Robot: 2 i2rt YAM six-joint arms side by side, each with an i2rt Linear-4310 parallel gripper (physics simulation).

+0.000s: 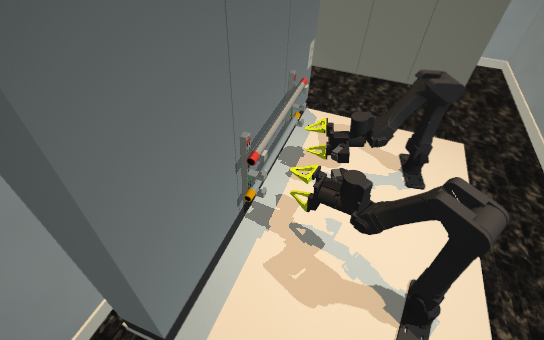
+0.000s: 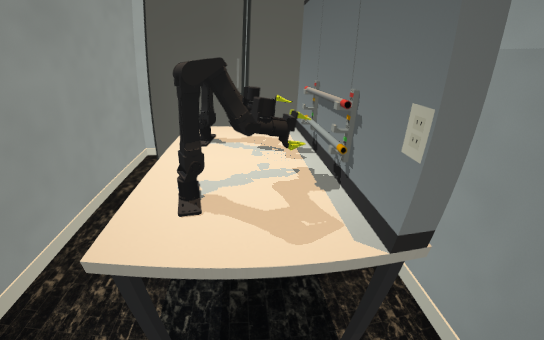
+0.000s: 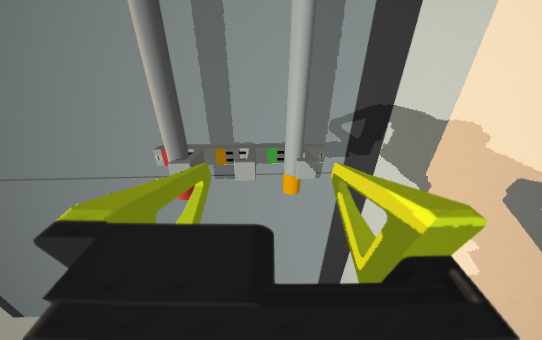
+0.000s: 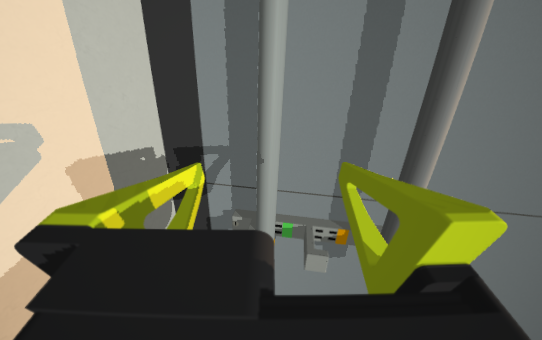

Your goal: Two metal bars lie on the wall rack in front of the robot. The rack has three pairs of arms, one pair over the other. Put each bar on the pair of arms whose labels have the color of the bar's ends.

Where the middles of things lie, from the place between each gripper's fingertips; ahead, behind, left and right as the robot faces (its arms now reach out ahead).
I see my right gripper 70 mm short of the red-ended bar (image 1: pixel 258 150), 80 mm to the right of it and 140 mm below it. Round my right hand: outlet plate (image 2: pixel 421 111) 90 mm ahead, 440 mm to the right, 130 mm above.
My left hand is 170 mm to the left of the red-ended bar, 110 mm below it and 80 mm short of it. The rest, counted from my left hand: outlet plate: 690 mm to the right, 100 mm ahead, 100 mm above.
